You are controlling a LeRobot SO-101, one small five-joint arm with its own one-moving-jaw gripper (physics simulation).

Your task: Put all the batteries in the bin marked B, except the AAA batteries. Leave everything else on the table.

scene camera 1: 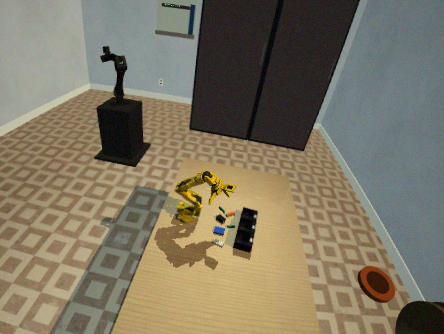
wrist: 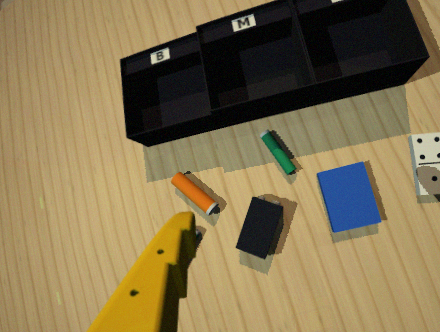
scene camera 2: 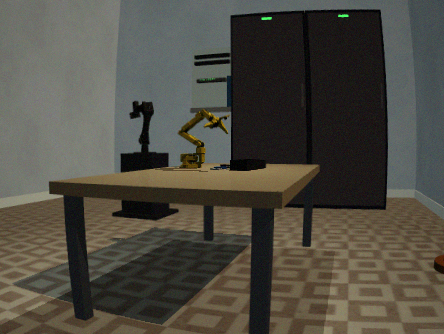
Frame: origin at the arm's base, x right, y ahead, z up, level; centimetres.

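Where they show: hand, its tool point: (scene camera 1: 228, 196) (wrist: 194, 228) (scene camera 2: 227, 133); arm's base, origin of its link: (scene camera 1: 190, 216) (scene camera 2: 194, 167).
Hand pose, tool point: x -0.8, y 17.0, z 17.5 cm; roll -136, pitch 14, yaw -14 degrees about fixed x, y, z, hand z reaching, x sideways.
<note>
Things, the pixels of their top centre, and the offset from my tool point. "spot": a spot on its surface instead. Level surfaces: height alone.
- orange cylindrical battery, centre of its top: (wrist: 192, 193) (scene camera 1: 230, 212) dx -5.4, dy +3.5, dz -16.0 cm
- black block battery, centre of its top: (wrist: 259, 226) (scene camera 1: 221, 217) dx -0.5, dy -1.1, dz -15.7 cm
- thin green battery, centre of its top: (wrist: 277, 150) (scene camera 1: 231, 225) dx +3.1, dy +4.5, dz -16.4 cm
- Bin B, a spot on its surface: (wrist: 170, 134) spot: dx -5.7, dy +9.5, dz -15.6 cm
- Compartment M, centre of its top: (wrist: 250, 52) (scene camera 2: 248, 159) (scene camera 1: 247, 224) dx +3.9, dy +12.3, dz -12.8 cm
- black tray, a spot on its surface: (scene camera 2: 247, 165) spot: dx +15.6, dy +14.6, dz -15.1 cm
- blue block, centre of its top: (wrist: 349, 196) (scene camera 1: 219, 230) dx +7.2, dy -1.2, dz -16.5 cm
- white domino, centre of its top: (wrist: 432, 163) (scene camera 1: 218, 242) dx +14.5, dy -0.9, dz -16.7 cm
- wooden table, height of its surface: dz -17.5 cm
The yellow gripper (scene camera 1: 222, 195) (scene camera 2: 228, 125) is open and empty, above the table near the batteries. In the wrist view its fixed jaw (wrist: 155, 265) shows; the moving jaw is out of the picture. An orange cylindrical battery (scene camera 1: 230, 214) (wrist: 194, 193) lies just past the jaw tip. A black block battery (scene camera 1: 220, 219) (wrist: 260, 227) lies right of the jaw. A thin green battery (scene camera 1: 230, 226) (wrist: 278, 152) lies near the tray. Another green battery (scene camera 1: 221, 209) is mostly hidden by the jaw in the wrist view. Bin B (scene camera 1: 248, 214) (wrist: 170, 134) is the tray's left compartment in the wrist view.
Compartment M (wrist: 265, 102) adjoins B in the black tray (scene camera 2: 247, 165), with a third compartment beyond. A blue block (scene camera 1: 219, 230) (wrist: 349, 197) and a white domino (scene camera 1: 218, 243) (wrist: 427, 150) lie on the wooden table (scene camera 1: 215, 300) (scene camera 2: 165, 187).
</note>
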